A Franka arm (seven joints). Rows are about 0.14 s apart.
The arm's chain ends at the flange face. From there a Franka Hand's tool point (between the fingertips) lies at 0.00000 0.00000 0.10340 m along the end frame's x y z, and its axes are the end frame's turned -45 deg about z.
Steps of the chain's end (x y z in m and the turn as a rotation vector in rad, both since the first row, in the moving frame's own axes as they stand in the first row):
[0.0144, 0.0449, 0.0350, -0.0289, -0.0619, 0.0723]
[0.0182, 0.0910, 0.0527, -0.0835, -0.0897, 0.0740]
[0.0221, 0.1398, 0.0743, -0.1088, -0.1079, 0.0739]
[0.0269, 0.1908, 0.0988, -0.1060, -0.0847, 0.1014]
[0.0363, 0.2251, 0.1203, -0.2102, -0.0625, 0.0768]
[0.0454, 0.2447, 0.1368, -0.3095, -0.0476, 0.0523]
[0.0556, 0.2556, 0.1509, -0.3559, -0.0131, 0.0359]
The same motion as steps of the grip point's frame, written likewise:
[-0.0281, 0.0393, 0.0348, 0.0233, -0.0642, 0.0723]
[-0.0641, 0.0763, 0.0519, 0.0044, -0.1225, 0.0740]
[-0.0990, 0.1140, 0.0731, -0.0006, -0.1532, 0.0739]
[-0.1298, 0.1548, 0.0979, -0.0151, -0.1348, 0.1014]
[-0.1537, 0.1948, 0.1178, -0.1044, -0.1928, 0.0768]
[-0.1671, 0.2233, 0.1318, -0.1852, -0.2525, 0.0523]
[-0.1683, 0.2441, 0.1444, -0.2424, -0.2609, 0.0359]

